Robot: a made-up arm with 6 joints.
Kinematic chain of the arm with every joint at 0, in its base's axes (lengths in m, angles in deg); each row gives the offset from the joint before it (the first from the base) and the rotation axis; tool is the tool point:
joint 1: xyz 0 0 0.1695 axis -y
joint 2: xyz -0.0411 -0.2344 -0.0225 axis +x
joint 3: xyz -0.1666 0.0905 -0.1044 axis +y
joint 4: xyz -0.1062 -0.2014 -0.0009 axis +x
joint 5: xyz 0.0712 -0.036 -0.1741 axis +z
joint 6: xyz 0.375 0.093 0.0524 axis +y
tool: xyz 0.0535 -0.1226 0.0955
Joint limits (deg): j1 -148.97..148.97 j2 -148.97..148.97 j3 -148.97..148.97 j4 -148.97..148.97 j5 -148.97..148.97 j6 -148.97..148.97
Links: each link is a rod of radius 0.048 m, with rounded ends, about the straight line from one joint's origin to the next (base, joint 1, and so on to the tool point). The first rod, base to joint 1, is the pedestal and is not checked.
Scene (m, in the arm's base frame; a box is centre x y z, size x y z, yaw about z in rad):
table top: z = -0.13
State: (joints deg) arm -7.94 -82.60 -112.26 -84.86 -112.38 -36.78
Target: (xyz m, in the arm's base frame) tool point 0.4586 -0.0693 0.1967
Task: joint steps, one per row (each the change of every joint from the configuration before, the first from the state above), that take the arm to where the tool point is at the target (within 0.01 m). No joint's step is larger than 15 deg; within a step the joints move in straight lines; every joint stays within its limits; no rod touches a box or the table.
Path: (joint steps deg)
1: -13.01 -11.06 -6.12 10.97 -3.13 0.32
2: -13.02 -11.06 -6.12 10.96 -3.14 0.32
3: -13.01 -11.06 -6.11 10.97 -3.13 0.33
4: -13.02 -11.07 -6.12 10.97 -3.13 0.32
5: -13.01 -11.06 -6.12 10.97 -3.13 0.32
6: -13.01 -11.06 -6.12 10.96 -3.14 0.32

